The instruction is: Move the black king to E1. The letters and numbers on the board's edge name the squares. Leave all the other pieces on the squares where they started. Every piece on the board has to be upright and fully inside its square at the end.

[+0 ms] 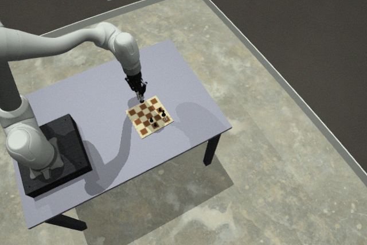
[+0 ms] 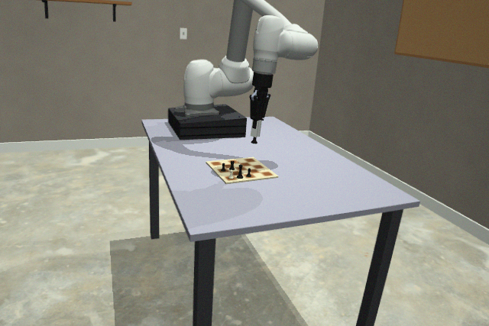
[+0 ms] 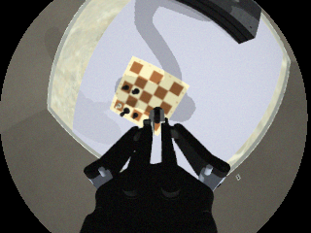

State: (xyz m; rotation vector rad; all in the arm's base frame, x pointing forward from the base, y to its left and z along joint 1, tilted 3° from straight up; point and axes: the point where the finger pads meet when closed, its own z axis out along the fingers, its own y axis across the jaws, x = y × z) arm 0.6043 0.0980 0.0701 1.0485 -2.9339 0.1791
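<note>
My gripper is now 17 cm above the chessboard, 6 cm to the left of it and 1 cm short of it. Round my hand: black king: 3 cm below; then white piece: 15 cm below, 12 cm to the right, 10 cm ahead.
</note>
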